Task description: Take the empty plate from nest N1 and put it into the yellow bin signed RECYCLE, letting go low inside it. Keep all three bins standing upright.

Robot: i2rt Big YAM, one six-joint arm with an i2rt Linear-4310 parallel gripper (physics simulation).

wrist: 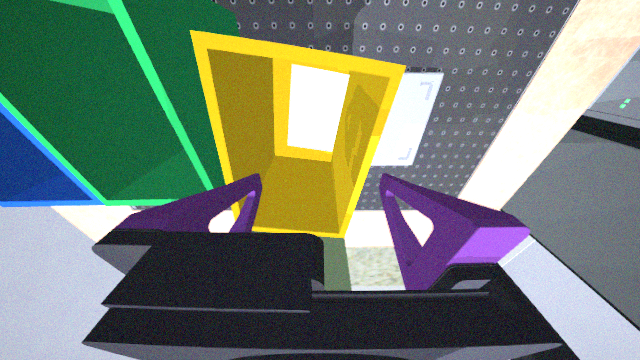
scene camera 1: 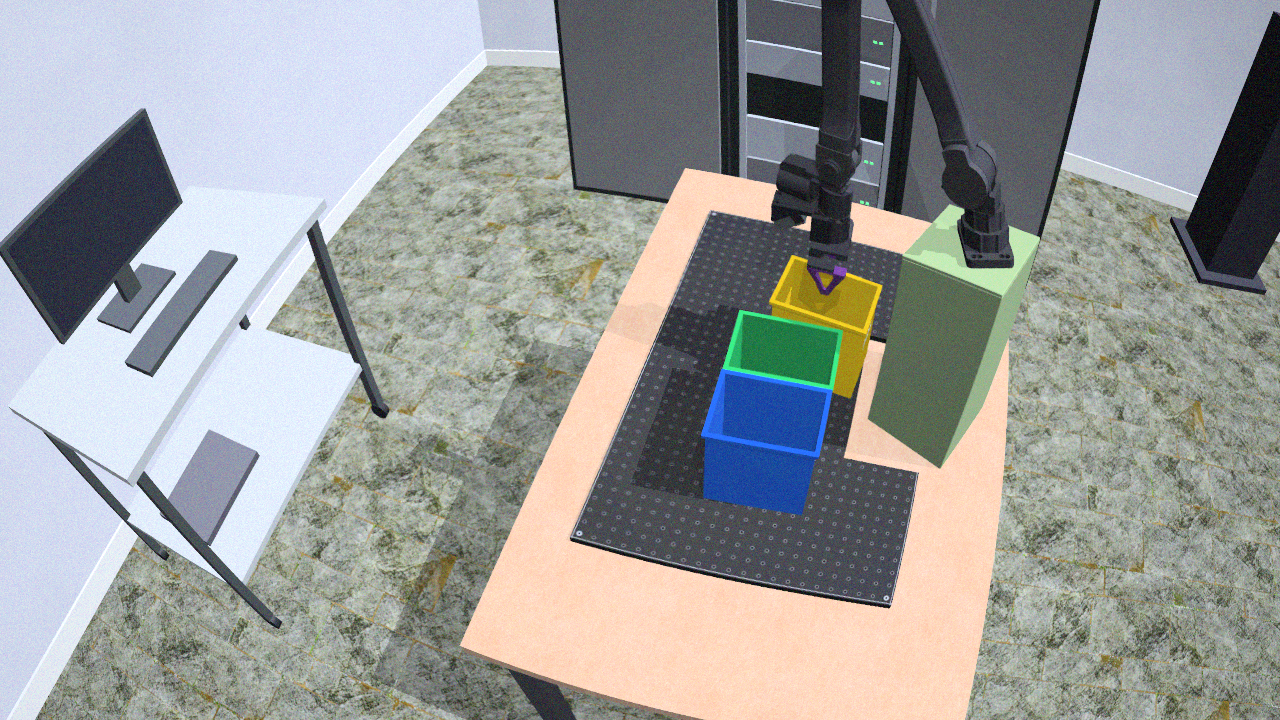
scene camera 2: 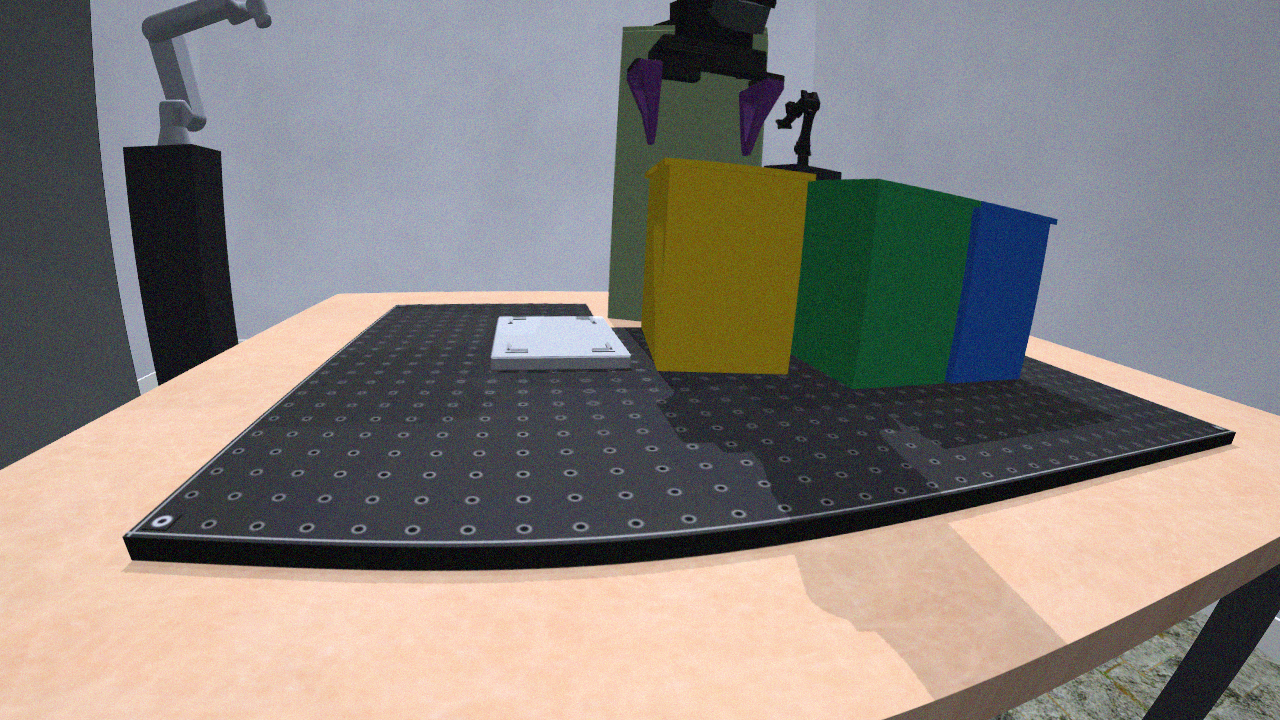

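Pixels of known places: gripper, fingertip midpoint: [wrist: 320,180] [scene camera 1: 828,275] [scene camera 2: 700,149]; arm's base, origin of the base link: [scene camera 1: 985,246].
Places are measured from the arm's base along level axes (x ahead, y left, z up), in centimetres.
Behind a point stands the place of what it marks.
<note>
The yellow bin [scene camera 1: 854,353] {y -1.4, x 19.3, z -29.5 cm} [scene camera 2: 725,268] {y -12.5, x 32.6, z -32.2 cm} [wrist: 240,100] {y -5.1, x 30.7, z -27.5 cm} stands upright on the perforated board. A white plate [wrist: 317,107] {y -11.5, x 26.4, z -39.9 cm} shows inside it in the wrist view, low down; its grid does not show in the glare. The bin's walls hide it in scene camera 2. My gripper [scene camera 1: 825,288] {y -11.6, x 24.9, z -21.5 cm} [scene camera 2: 699,148] {y -11.6, x 24.9, z -21.5 cm} [wrist: 320,180] {y -11.6, x 24.9, z -21.5 cm} is open and empty, its purple fingers above the bin's opening and apart from the plate. The white nest [scene camera 2: 559,338] {y -24.3, x 23.3, z -40.2 cm} [wrist: 407,120] {y -26.7, x 21.9, z -40.2 cm} lies beside the bin with a bare top. Its label and the RECYCLE sign are not readable.
The green bin [scene camera 1: 787,349] {y -1.2, x 31.4, z -29.9 cm} [scene camera 2: 895,286] {y 0.7, x 40.0, z -32.2 cm} and blue bin [scene camera 1: 760,474] {y 23.4, x 34.0, z -31.4 cm} [scene camera 2: 1002,295] {y 15.9, x 42.0, z -32.2 cm} stand upright in a row beside the yellow one. A tall pale green pedestal [scene camera 1: 939,358] {y 8.4, x 5.8, z -17.8 cm} [scene camera 2: 626,268] {y -11.3, x 5.3, z -35.7 cm} carries my arm. The dark board [scene camera 1: 716,546] {y 31.5, x 39.4, z -41.4 cm} [scene camera 2: 447,429] {y -35.3, x 39.9, z -41.4 cm} lies on the table [scene camera 1: 716,653] {y 51.1, x 36.6, z -42.7 cm}.
</note>
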